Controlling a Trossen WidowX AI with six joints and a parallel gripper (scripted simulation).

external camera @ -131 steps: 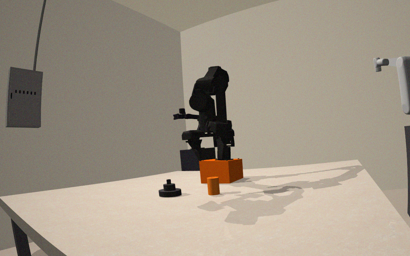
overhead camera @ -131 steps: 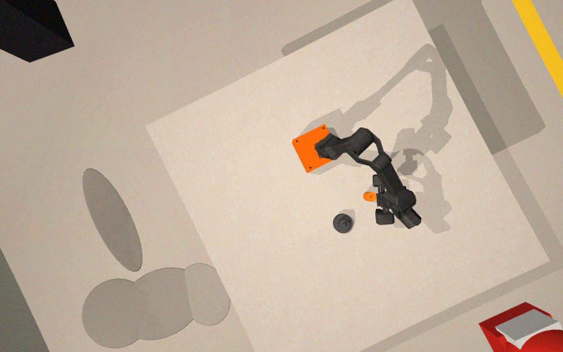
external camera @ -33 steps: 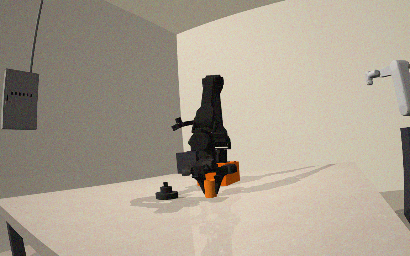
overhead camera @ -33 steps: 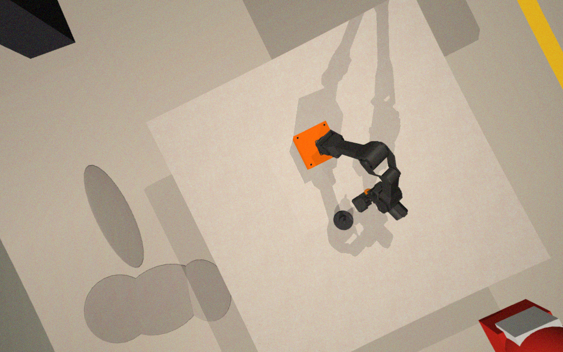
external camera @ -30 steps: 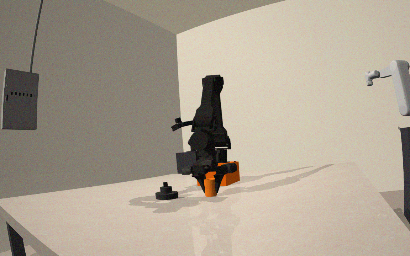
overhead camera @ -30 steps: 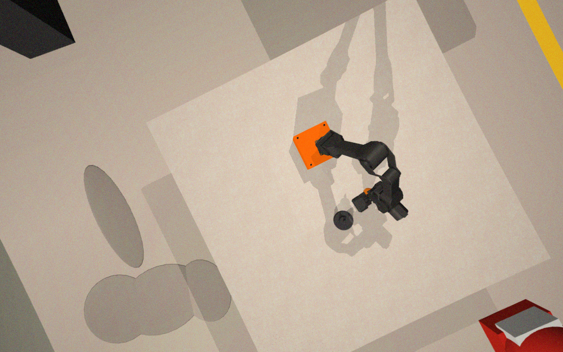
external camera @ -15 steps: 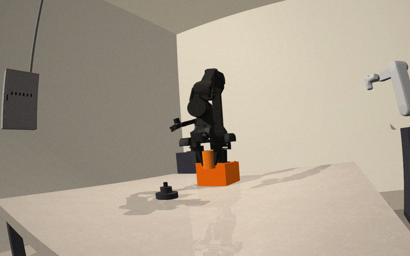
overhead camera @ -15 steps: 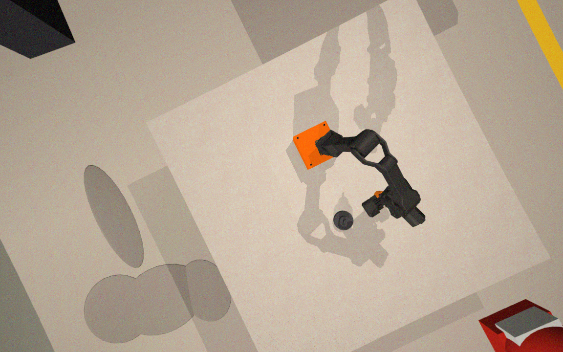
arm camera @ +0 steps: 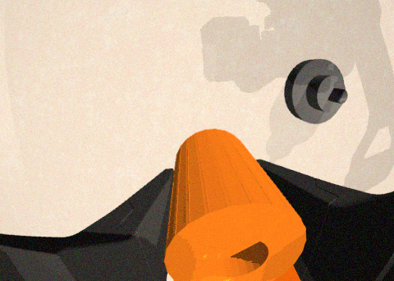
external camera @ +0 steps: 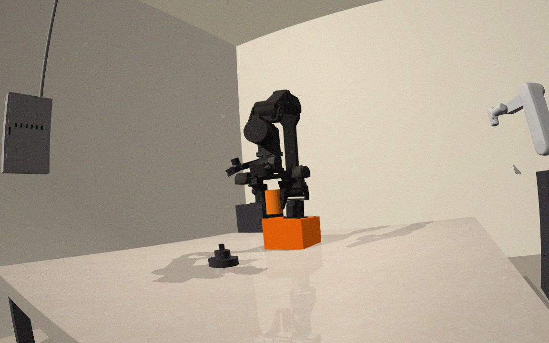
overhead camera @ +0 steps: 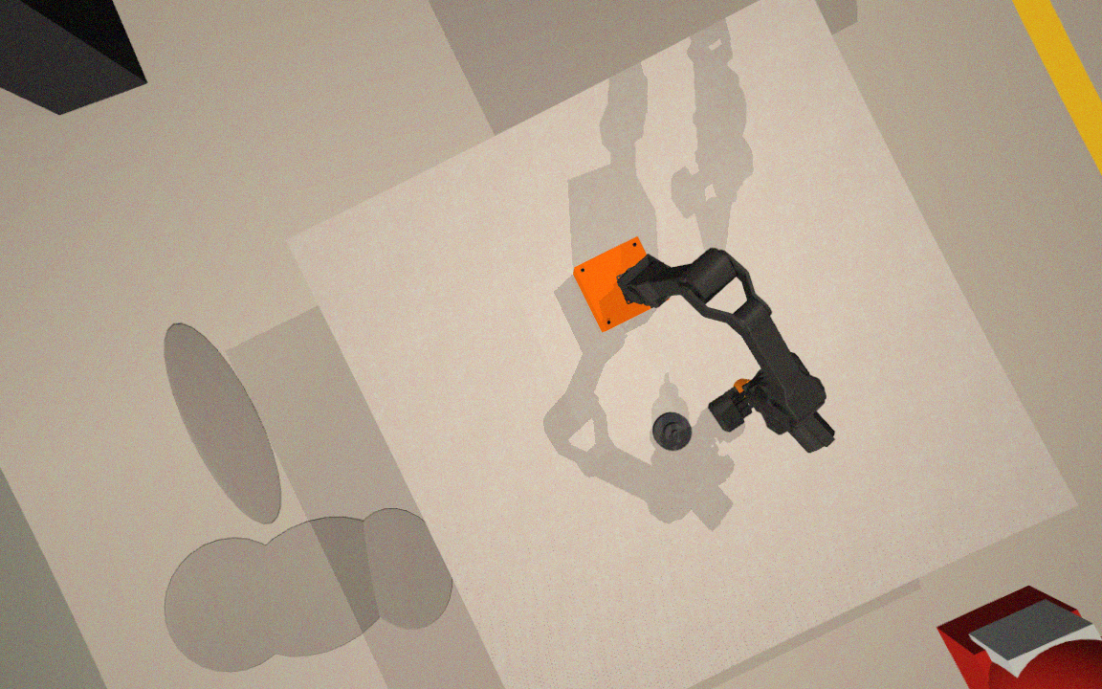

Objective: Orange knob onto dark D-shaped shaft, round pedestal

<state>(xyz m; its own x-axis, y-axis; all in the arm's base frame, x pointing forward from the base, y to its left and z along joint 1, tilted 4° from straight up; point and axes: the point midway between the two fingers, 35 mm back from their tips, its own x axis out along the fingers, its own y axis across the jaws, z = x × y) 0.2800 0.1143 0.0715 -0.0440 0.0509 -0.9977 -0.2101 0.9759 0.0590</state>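
Now: the dark round pedestal 50 mm ahead of my gripper tip, 150 mm to the right of it and 110 mm below it. Also, from my gripper tip: orange knob (20 mm above).
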